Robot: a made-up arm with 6 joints.
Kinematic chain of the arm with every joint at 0, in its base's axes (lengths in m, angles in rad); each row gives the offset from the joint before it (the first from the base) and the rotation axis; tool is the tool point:
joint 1: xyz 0 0 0.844 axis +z
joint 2: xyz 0.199 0 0 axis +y
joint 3: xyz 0 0 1.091 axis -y
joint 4: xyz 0 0 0.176 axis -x
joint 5: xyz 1.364 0 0 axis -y
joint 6: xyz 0.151 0 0 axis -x
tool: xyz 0 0 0
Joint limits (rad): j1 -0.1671..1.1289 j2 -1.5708..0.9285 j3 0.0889..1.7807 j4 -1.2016..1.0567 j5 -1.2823..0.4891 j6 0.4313..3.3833
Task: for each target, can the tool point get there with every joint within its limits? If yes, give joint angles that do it. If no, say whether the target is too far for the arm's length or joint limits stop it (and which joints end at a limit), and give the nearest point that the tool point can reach.
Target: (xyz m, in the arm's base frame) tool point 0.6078 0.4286 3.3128
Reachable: yes | joints 0.6282 -0.0845 0.9518 0.4787 -0.1501 2.4176
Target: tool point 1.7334 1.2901 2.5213
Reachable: yes | joints 0.6468 0.6872 1.1704 0.5015 -0.2090 2.2804
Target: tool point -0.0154 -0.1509 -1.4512
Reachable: no: joint limits stop it (at a limit: joint 1, joint 2, joint 3, joint 5) | nearest point -0.9843 -2.0843 0.2905 | short by 2.777 m
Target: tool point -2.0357 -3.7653 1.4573
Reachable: no: too far | nearest point -1.1386 -2.1060 1.1990 | short by 1.904 m
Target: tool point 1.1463 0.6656 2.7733
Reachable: yes | joints 0.5247 -0.0683 0.4992 -0.0159 -0.8408 3.1329
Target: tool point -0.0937 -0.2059 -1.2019
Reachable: no: joint limits stop it (at a limit: joint 1, joint 2, joint 3, joint 5) | nearest point -0.9856 -2.0836 0.2905 | short by 2.559 m
